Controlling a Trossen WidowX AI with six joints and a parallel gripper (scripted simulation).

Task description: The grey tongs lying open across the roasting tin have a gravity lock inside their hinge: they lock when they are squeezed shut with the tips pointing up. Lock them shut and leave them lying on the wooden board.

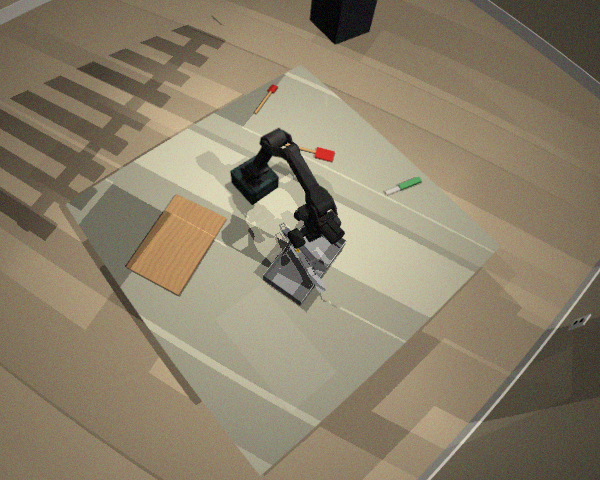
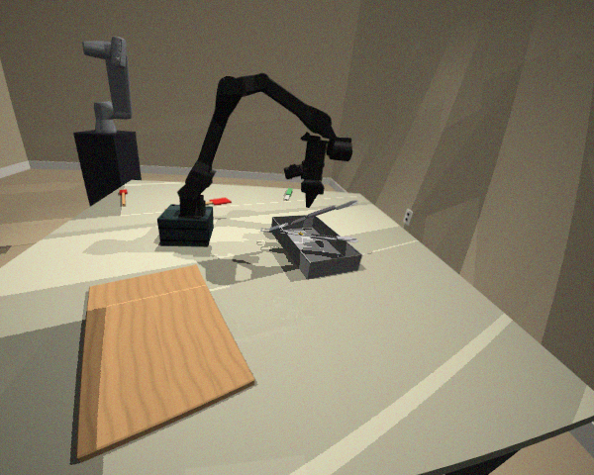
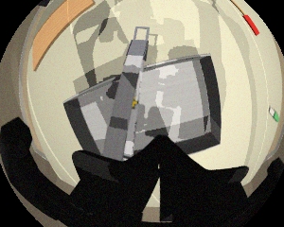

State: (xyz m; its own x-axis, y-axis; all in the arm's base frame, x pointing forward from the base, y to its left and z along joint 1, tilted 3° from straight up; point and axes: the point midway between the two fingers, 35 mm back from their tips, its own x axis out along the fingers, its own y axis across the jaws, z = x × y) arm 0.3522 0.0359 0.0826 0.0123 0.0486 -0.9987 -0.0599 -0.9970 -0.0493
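Right now my gripper tip is 2 cm short of the grey roasting tin, 4 cm to the left of it and 10 cm above it. From my gripper tip the other things lie so: red spatula: 40 cm behind, 27 cm to the left, 12 cm below; wooden board: 31 cm behind, 41 cm to the right, 12 cm below.
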